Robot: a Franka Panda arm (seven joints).
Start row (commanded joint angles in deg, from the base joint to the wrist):
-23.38 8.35 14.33 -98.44 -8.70 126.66 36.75
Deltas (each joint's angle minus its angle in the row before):
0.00 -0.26 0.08 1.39 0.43 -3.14 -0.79
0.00 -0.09 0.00 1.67 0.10 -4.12 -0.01
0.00 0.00 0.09 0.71 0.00 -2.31 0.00
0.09 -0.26 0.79 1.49 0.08 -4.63 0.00
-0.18 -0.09 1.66 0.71 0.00 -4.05 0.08
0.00 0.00 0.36 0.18 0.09 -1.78 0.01
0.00 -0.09 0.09 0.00 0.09 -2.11 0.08
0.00 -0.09 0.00 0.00 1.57 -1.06 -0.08
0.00 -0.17 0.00 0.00 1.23 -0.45 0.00
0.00 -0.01 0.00 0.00 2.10 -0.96 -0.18
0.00 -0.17 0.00 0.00 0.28 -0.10 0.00
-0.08 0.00 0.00 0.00 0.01 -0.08 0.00
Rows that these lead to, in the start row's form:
-23.38 8.09 14.41 -97.05 -8.27 123.52 35.96
-23.38 8.00 14.41 -95.38 -8.17 119.40 35.95
-23.38 8.00 14.50 -94.67 -8.17 117.09 35.95
-23.29 7.74 15.29 -93.18 -8.09 112.46 35.95
-23.47 7.65 16.95 -92.47 -8.09 108.41 36.03
-23.47 7.65 17.31 -92.29 -8.00 106.63 36.04
-23.47 7.56 17.40 -92.29 -7.91 104.52 36.12
-23.47 7.47 17.40 -92.29 -6.34 103.46 36.04
-23.47 7.30 17.40 -92.29 -5.11 103.01 36.04
-23.47 7.29 17.40 -92.29 -3.01 102.05 35.86
-23.47 7.12 17.40 -92.29 -2.73 101.95 35.86
-23.55 7.12 17.40 -92.29 -2.72 101.87 35.86

